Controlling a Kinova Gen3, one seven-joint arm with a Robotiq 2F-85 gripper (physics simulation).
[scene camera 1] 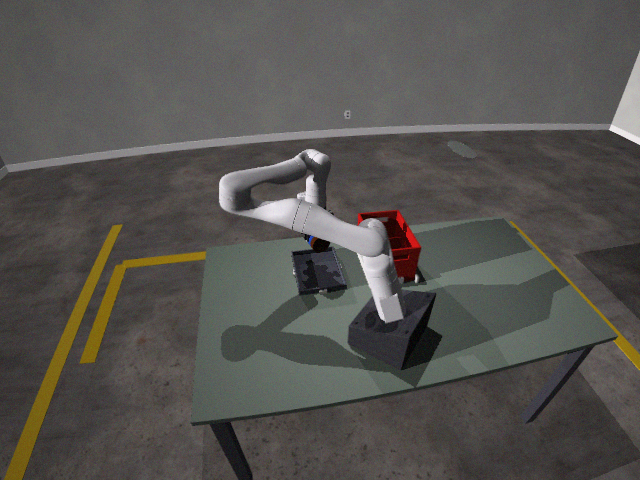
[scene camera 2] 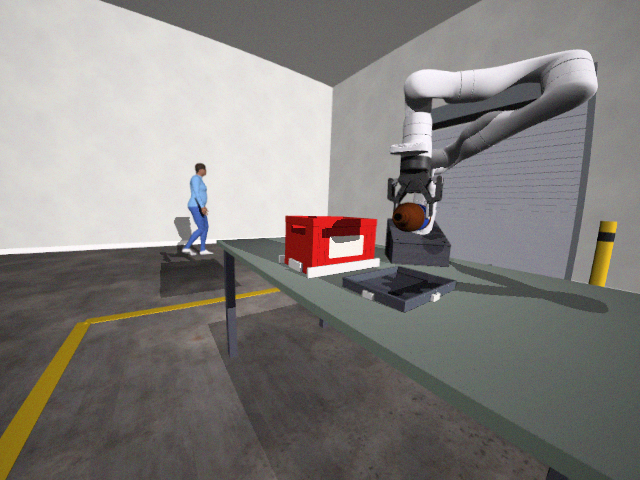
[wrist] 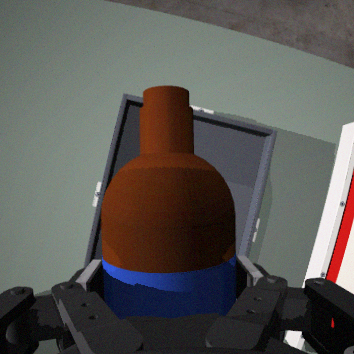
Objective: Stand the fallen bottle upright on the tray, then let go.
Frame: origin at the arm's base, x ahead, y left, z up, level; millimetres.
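Where they show: gripper, fingertip midpoint: (scene camera 1: 316,238) (wrist: 169,274); arm's base, origin of the base link: (scene camera 1: 392,312).
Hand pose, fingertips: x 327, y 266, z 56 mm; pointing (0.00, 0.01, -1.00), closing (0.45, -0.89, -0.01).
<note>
Each offset is from my fingertips to the top centre of the thing. Level surfaces: height alone.
The brown bottle {dx +24, dy +12, dz +40 mm} (scene camera 1: 319,243) (scene camera 2: 408,217) (wrist: 167,210) with a blue band lies level in the air, its neck toward scene camera 2. My gripper (scene camera 2: 413,209) (wrist: 169,274) is shut on it at the blue band, one finger on each side. The bottle's base is hidden behind the gripper in the wrist view. The dark grey tray {dx +16, dy -4, dz -164 mm} (scene camera 1: 310,290) (scene camera 2: 387,299) (wrist: 261,175), with a low rim, lies flat on the table. The bottle hangs well above it, apart from it. In scene camera 1 the arm hides much of the gripper.
A red crate {dx +88, dy -293, dz -15 mm} (scene camera 1: 408,263) (scene camera 2: 299,248) with a white base edge stands on the table {dz -190 mm} (scene camera 1: 248,289) (scene camera 2: 516,351) beside the tray. The dark arm base block (scene camera 1: 377,346) (scene camera 2: 418,253) stands behind. A person (scene camera 2: 197,196) is on the floor far off.
</note>
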